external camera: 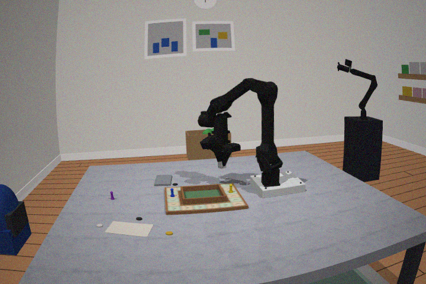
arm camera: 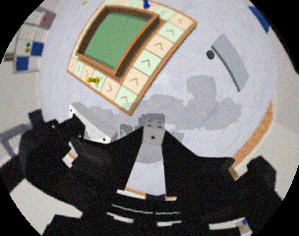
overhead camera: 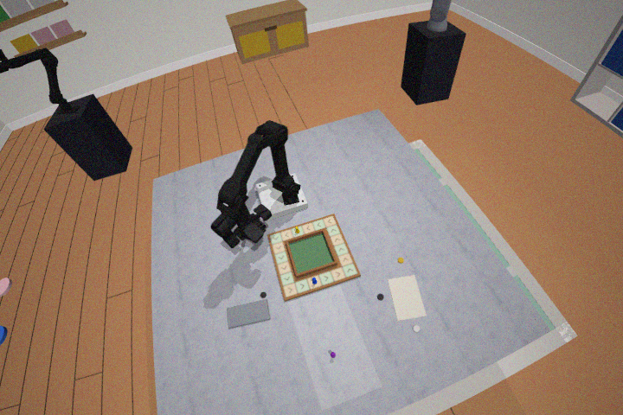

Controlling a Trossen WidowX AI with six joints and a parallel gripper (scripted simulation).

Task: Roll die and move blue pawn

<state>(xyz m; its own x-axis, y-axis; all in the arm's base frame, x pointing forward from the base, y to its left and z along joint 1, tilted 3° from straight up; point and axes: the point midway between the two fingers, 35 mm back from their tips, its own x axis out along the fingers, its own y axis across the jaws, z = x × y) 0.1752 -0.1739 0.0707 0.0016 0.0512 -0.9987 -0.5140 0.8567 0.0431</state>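
Right now the blue pawn is 21 cm ahead of my gripper tip, 18 cm to the left of it and 5 cm below it. Round my gripper tip: yellow pawn (2 cm behind, 17 cm to the left, 5 cm below); white die (right at my gripper tip); green felt tray (9 cm ahead, 20 cm to the left, 7 cm below).
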